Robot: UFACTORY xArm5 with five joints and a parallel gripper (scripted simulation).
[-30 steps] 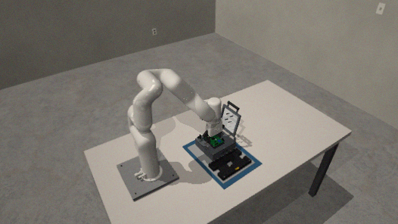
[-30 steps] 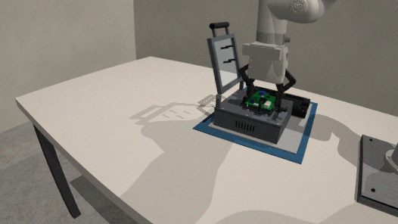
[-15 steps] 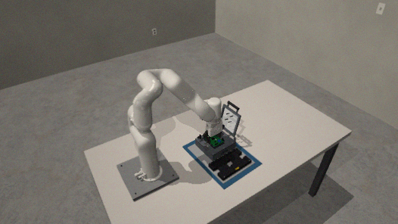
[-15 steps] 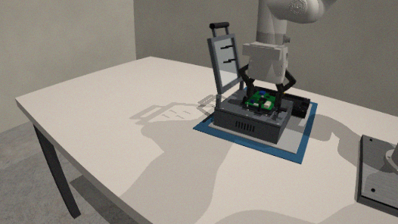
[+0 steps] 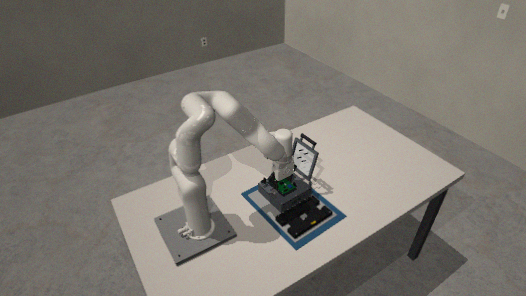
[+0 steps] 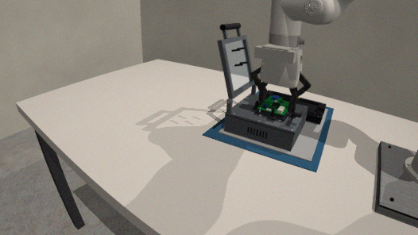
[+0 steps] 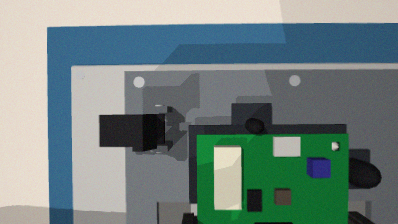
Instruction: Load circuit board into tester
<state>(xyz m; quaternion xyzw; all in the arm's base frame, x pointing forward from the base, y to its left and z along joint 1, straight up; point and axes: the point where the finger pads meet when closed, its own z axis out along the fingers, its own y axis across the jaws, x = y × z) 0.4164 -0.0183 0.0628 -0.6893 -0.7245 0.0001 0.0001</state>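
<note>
Right now my hand is right at the green circuit board. The rest, counted from my hand: dark nest (1 cm to the left, 1 cm below); tester lid (12 cm ahead, 10 cm above, 1 cm to the left).
</note>
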